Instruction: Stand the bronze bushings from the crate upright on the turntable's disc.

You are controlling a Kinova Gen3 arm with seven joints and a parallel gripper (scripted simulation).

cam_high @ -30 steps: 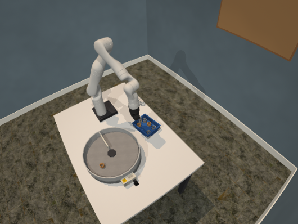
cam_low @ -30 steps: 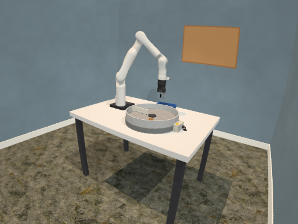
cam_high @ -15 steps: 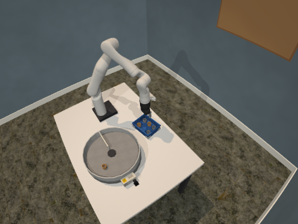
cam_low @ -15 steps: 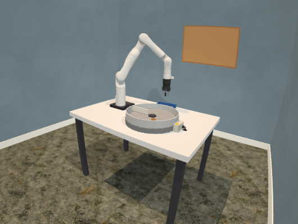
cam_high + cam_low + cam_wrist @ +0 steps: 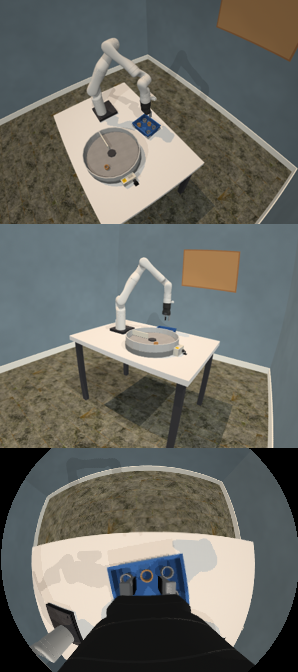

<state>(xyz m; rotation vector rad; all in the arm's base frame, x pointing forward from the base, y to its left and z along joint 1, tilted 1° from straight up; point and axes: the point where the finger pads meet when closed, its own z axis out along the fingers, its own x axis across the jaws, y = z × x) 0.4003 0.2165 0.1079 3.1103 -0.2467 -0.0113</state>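
Right now my hand is 3 cm to the left of the blue crate and 12 cm above it. From my hand the other things lie so: grey turntable disc (2 cm ahead, 40 cm to the right, 9 cm below).
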